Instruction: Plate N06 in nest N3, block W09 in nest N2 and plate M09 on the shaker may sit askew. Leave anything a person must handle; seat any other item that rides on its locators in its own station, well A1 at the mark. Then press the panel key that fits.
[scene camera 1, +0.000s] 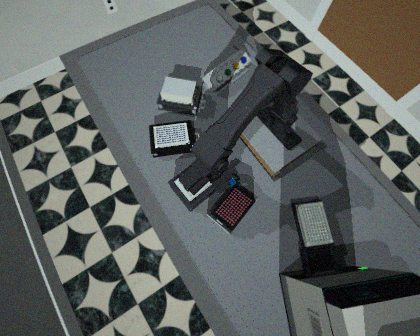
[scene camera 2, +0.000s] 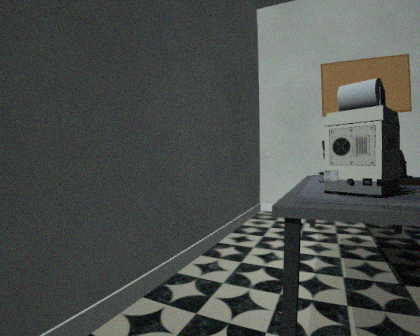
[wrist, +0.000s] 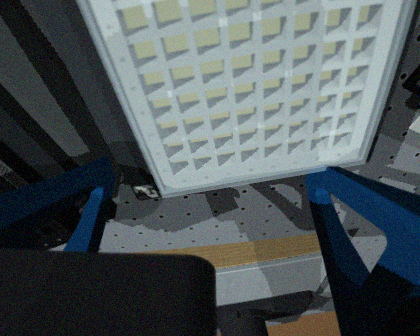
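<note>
My gripper (scene camera 1: 217, 169) (wrist: 210, 168) is open. Its blue fingers stand apart by the near edge of a white block (scene camera 1: 189, 193) (wrist: 250, 100) with square, yellowish-bottomed wells; the arm covers much of it in scene camera 1. It lies over a dark nest (scene camera 1: 191, 205); a small label (wrist: 146, 190) at its near left corner is unreadable. A red-welled plate (scene camera 1: 234, 206), a blue-and-white plate (scene camera 1: 171, 135) and a white-topped item (scene camera 1: 178, 90) sit on separate stations. Names, and which is the shaker, cannot be told. The key panel (scene camera 1: 214, 84) has blue, yellow, green and grey keys.
A large instrument (scene camera 1: 305, 300) (scene camera 2: 352, 150) stands at the table's end, with a pale plate (scene camera 1: 314, 223) on its dark tray (scene camera 1: 317, 257). A wood-edged frame (scene camera 1: 257, 154) (wrist: 250, 253) lies near the arm's base. The table edge (scene camera 1: 117, 167) runs past the stations.
</note>
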